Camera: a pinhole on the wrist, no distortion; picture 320 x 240 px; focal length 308.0 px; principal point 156.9 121.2 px. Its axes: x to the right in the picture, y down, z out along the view. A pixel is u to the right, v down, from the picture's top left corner.
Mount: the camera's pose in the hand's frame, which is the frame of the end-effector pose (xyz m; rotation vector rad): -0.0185 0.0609 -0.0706 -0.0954 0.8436 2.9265
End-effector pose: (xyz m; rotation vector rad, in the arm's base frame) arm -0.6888 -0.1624 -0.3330 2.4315 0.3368 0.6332
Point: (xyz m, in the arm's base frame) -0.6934 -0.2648 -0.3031
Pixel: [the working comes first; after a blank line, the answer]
In the camera's frame: 0.0073 0.0208 0.1024

178.9 183.6
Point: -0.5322 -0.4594 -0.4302
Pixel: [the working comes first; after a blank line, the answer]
In the camera's frame: -0.0279 0.0831 0.3761

134.1 189.2
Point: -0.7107 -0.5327 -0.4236
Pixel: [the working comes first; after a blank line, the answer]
In the camera's frame: 0.1571 0.0317 0.3555

293.0 148.7
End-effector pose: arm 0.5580 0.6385 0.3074 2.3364 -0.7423 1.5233
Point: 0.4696 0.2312 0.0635
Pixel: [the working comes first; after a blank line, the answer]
In the camera's frame: 0.1172 -0.1202 0.4377

239.3 36.6
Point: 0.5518 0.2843 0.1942
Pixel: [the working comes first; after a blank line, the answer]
In the camera's frame: -0.0179 -0.0608 0.3678

141.9 70.3
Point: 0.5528 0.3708 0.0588
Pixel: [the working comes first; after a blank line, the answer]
In the camera's frame: 0.1212 0.0182 0.3525

262.8 137.1
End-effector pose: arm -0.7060 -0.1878 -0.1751 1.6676 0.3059 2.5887
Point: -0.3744 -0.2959 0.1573
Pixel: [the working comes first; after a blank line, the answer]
In the camera's frame: -0.1935 0.1304 0.4773

32.1 205.3
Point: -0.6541 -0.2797 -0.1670
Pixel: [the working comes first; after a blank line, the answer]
In the camera's frame: 0.0025 0.0292 0.1098

163.9 203.2
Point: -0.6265 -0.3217 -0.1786
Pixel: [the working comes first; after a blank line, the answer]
In the camera's frame: 0.0321 0.0055 0.1447

225.3 133.0
